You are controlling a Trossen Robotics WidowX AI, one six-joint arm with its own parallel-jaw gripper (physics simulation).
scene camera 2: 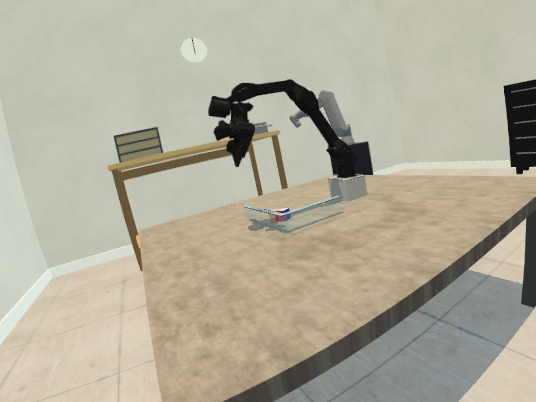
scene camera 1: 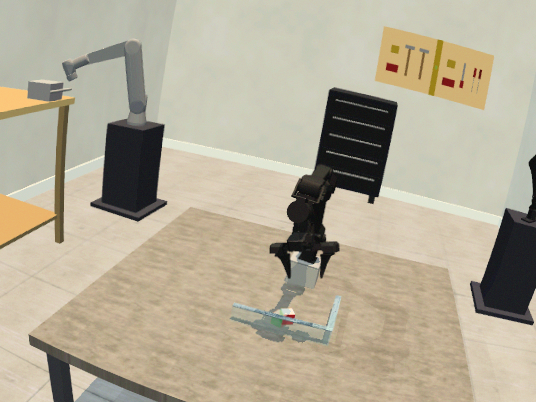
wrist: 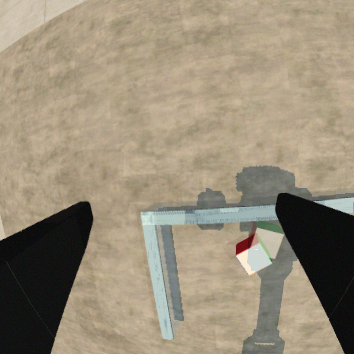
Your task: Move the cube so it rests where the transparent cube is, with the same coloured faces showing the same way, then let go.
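Pixels of known places: gripper, between the fingertips: (scene camera 2: 239, 162) (scene camera 1: 305, 278) (wrist: 185, 206); arm's base, origin of its link: (scene camera 2: 347, 176) (scene camera 1: 307, 258).
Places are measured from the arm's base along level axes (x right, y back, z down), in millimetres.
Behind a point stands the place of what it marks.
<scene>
The cube (scene camera 1: 288, 317) {x -35, y -404, z 28 mm} (scene camera 2: 284, 215) {x -178, y -399, z 32 mm} (wrist: 253, 260) is small and rests on the table, on the robot's side of a clear wall. It shows a white top with red and green sides in scene camera 1, and red and blue in scene camera 2. The transparent cube (scene camera 1: 276, 321) (wrist: 272, 241) seems to be the paler shape partly overlapping it; the two are hard to separate. My gripper (scene camera 1: 305, 277) {x -66, y -466, z -150 mm} (scene camera 2: 237, 164) {x -66, y -466, z -150 mm} (wrist: 185, 206) {x -66, y -466, z -150 mm} is open and empty, high above the table. In the wrist view the cube lies low and right, near the right finger.
A clear L-shaped wall (scene camera 1: 305, 324) {x -93, y -414, z 30 mm} (scene camera 2: 315, 206) {x -174, y -283, z 36 mm} (wrist: 159, 280) {x -160, y -300, z 30 mm} stands on the table (scene camera 1: 165, 280) {x 429, y -316, z 90 mm} (scene camera 2: 350, 280) {x -557, y -463, z 90 mm} (wrist: 125, 100) {x -220, y -592, z 90 mm}, its long side close beside the cubes. The arm's pale base block (scene camera 1: 302, 276) {x -3, y -59, z 49 mm} (scene camera 2: 356, 187) {x -52, y -2, z 45 mm} stands behind it. The arm's shadow falls around the cubes.
</scene>
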